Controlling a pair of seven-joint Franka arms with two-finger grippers.
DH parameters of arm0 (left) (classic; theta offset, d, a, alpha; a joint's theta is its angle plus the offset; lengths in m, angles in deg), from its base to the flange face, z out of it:
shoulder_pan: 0 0.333 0 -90
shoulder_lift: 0 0 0 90
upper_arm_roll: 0 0.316 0.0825 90
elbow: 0 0 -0.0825 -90
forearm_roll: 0 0.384 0 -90
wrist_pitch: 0 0 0.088 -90
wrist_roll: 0 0.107 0 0
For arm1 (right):
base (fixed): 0 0 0 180
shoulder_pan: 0 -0.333 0 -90
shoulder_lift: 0 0 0 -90
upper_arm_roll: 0 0.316 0.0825 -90
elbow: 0 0 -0.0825 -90
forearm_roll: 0 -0.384 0 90
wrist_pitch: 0 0 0.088 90
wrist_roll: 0 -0.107 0 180
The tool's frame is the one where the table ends.
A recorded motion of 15 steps. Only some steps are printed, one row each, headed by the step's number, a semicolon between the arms.
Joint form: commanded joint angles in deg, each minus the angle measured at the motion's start. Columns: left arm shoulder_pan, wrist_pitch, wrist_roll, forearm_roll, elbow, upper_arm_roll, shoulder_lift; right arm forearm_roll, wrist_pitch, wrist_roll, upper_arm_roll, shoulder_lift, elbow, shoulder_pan.
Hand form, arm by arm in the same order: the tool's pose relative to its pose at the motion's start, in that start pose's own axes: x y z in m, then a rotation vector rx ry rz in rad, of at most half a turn. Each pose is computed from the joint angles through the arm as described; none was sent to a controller.
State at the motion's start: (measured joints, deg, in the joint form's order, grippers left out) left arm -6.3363 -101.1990 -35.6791 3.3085 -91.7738 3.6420 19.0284; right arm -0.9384 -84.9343 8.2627 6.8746 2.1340 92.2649 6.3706
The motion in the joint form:
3: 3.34 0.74 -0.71 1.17 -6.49 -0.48 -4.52; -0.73 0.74 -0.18 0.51 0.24 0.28 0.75
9: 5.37 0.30 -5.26 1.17 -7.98 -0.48 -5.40; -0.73 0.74 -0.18 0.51 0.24 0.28 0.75
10: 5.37 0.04 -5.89 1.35 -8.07 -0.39 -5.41; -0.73 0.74 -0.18 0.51 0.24 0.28 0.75
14: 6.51 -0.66 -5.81 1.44 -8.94 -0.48 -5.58; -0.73 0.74 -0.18 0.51 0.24 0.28 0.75
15: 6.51 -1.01 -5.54 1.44 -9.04 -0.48 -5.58; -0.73 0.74 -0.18 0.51 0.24 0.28 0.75
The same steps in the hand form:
3: -0.0054 -0.0445 0.0108 0.0327 -0.0398 -0.0555; -0.0027 0.0001 0.0013 0.0140 -0.0117 0.0062
9: 0.0010 -0.0655 0.0155 0.0317 -0.0479 -0.1687; -0.0027 0.0001 0.0013 0.0140 -0.0117 0.0062
10: 0.0018 -0.0663 0.0158 0.0326 -0.0435 -0.1805; -0.0027 0.0001 0.0013 0.0140 -0.0117 0.0062
14: 0.0061 -0.0762 0.0213 0.0314 -0.0463 -0.1957; -0.0027 0.0001 0.0013 0.0140 -0.0117 0.0062
15: 0.0064 -0.0760 0.0217 0.0287 -0.0429 -0.1909; -0.0027 0.0001 0.0013 0.0140 -0.0117 0.0062

